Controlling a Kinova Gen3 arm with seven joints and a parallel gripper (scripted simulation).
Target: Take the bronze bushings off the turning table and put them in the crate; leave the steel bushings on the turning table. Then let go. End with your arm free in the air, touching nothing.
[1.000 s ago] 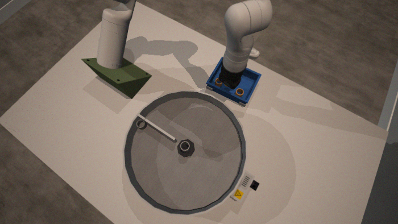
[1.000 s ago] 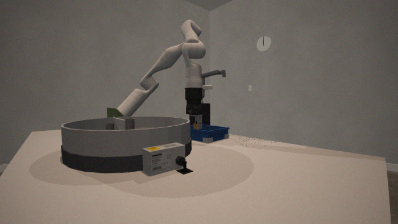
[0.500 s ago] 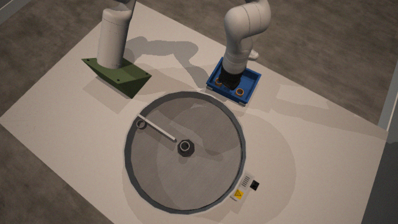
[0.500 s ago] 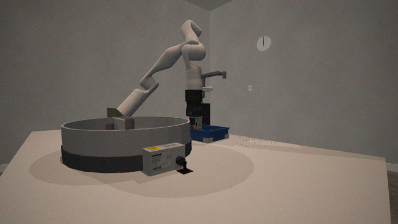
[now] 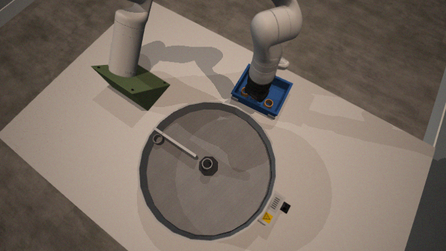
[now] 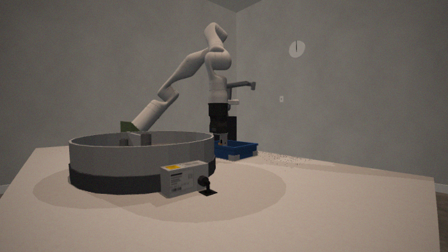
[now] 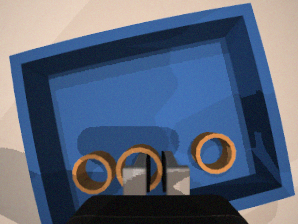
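The blue crate is 30 mm to the left of my hand and 20 mm below it. From my hand the other things lie so: round turning table: 40 mm ahead, 310 mm to the right.
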